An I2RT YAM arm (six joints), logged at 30 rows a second.
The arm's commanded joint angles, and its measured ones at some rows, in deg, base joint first. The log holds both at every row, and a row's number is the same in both.
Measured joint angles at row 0:
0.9 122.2 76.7 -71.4 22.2 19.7
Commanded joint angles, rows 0 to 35:
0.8 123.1 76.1 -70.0 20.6 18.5
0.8 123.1 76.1 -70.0 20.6 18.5
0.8 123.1 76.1 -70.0 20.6 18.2
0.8 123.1 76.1 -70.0 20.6 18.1
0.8 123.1 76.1 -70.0 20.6 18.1
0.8 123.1 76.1 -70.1 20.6 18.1
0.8 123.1 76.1 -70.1 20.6 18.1
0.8 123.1 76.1 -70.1 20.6 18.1
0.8 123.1 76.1 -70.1 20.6 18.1
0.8 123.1 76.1 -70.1 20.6 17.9
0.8 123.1 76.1 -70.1 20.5 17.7
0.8 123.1 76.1 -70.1 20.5 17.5
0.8 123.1 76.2 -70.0 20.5 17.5
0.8 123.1 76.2 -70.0 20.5 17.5
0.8 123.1 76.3 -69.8 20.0 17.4
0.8 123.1 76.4 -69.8 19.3 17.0
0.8 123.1 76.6 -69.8 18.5 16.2
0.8 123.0 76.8 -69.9 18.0 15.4
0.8 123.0 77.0 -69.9 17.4 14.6
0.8 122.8 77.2 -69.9 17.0 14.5
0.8 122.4 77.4 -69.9 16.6 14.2
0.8 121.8 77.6 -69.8 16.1 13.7
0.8 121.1 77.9 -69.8 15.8 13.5
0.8 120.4 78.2 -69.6 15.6 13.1
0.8 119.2 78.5 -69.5 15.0 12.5
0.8 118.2 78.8 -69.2 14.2 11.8
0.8 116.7 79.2 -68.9 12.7 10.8
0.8 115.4 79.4 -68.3 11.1 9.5
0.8 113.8 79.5 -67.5 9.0 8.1
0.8 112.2 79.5 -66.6 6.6 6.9
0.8 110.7 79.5 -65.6 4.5 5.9
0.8 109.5 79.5 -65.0 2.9 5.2
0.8 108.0 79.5 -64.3 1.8 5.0
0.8 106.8 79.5 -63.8 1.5 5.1
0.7 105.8 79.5 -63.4 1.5 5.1
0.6 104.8 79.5 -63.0 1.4 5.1
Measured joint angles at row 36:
0.9 108.1 78.5 -63.6 5.7 7.4
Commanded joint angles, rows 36 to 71:
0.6 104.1 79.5 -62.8 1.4 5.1
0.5 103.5 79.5 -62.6 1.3 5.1
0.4 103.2 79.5 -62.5 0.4 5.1
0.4 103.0 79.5 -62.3 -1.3 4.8
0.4 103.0 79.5 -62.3 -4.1 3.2
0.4 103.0 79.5 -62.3 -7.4 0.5
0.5 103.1 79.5 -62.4 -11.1 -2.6
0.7 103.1 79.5 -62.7 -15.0 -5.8
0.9 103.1 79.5 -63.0 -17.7 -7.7
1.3 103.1 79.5 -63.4 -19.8 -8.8
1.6 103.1 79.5 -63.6 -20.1 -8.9
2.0 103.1 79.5 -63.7 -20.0 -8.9
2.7 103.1 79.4 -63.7 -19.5 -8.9
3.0 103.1 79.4 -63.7 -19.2 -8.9
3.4 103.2 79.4 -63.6 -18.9 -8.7
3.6 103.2 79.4 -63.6 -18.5 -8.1
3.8 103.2 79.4 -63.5 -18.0 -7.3
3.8 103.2 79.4 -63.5 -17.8 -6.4
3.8 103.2 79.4 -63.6 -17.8 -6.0
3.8 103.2 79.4 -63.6 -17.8 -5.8
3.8 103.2 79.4 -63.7 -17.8 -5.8
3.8 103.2 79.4 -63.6 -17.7 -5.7
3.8 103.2 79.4 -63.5 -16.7 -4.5
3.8 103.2 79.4 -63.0 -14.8 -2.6
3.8 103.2 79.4 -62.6 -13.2 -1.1
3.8 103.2 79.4 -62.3 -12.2 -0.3
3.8 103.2 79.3 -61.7 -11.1 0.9
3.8 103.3 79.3 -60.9 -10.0 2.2
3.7 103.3 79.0 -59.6 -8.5 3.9
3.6 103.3 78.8 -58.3 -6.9 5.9
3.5 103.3 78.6 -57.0 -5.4 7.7
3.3 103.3 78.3 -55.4 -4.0 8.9
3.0 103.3 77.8 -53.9 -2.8 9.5
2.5 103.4 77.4 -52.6 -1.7 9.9
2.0 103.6 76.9 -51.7 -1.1 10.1
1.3 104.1 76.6 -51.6 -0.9 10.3
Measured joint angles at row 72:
3.0 103.2 78.1 -52.1 -5.6 6.1
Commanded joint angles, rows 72 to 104:
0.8 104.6 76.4 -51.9 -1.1 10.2
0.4 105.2 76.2 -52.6 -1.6 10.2
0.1 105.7 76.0 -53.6 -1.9 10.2
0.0 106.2 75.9 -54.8 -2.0 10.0
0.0 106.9 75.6 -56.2 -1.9 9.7
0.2 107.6 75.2 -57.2 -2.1 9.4
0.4 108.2 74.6 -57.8 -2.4 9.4
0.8 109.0 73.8 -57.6 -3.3 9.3
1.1 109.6 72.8 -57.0 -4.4 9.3
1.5 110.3 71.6 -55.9 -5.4 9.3
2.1 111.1 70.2 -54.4 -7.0 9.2
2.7 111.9 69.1 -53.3 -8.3 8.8
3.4 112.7 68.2 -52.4 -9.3 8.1
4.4 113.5 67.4 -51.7 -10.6 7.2
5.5 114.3 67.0 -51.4 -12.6 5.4
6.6 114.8 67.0 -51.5 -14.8 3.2
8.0 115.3 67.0 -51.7 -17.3 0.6
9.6 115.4 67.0 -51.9 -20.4 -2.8
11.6 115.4 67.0 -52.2 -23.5 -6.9
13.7 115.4 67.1 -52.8 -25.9 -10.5
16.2 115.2 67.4 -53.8 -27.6 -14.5
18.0 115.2 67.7 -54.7 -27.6 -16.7
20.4 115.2 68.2 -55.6 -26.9 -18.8
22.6 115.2 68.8 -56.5 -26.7 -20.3
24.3 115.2 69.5 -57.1 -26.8 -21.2
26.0 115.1 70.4 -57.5 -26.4 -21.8
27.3 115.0 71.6 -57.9 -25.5 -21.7
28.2 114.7 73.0 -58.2 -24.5 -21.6
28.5 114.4 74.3 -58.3 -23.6 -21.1
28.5 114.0 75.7 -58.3 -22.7 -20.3
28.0 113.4 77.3 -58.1 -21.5 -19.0
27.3 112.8 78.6 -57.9 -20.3 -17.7
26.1 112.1 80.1 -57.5 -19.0 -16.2
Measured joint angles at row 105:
28.6 114.4 75.7 -58.2 -22.2 -17.4
